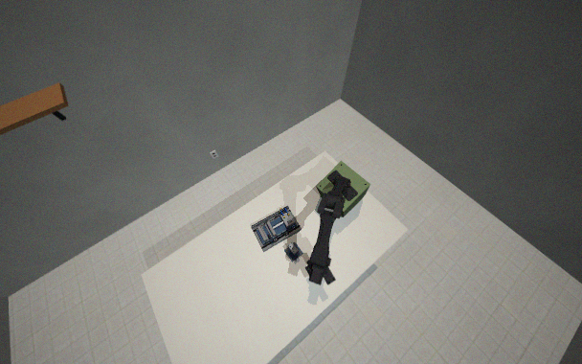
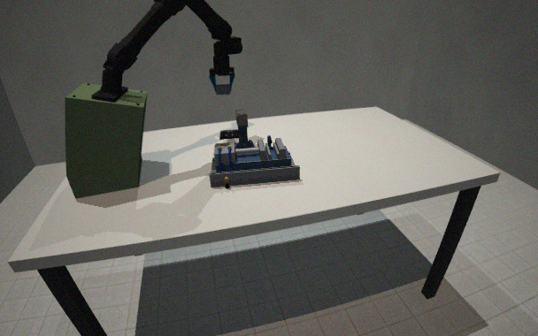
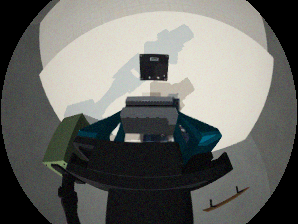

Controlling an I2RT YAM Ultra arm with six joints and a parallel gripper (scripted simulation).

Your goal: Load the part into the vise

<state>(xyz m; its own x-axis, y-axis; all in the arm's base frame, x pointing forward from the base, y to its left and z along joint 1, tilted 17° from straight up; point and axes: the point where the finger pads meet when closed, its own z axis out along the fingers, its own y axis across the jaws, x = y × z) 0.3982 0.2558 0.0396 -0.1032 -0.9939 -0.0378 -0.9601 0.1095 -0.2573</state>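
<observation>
My hand is 1 cm to the right of the grey block part. Also, from my hand: cylinder rod (5 cm ahead, 34 cm to the right, 14 cm below); then black infeed plate (1 cm ahead, 2 cm to the left, 22 cm below); then air cylinder (3 cm behind, 34 cm to the right, 14 cm below).
</observation>
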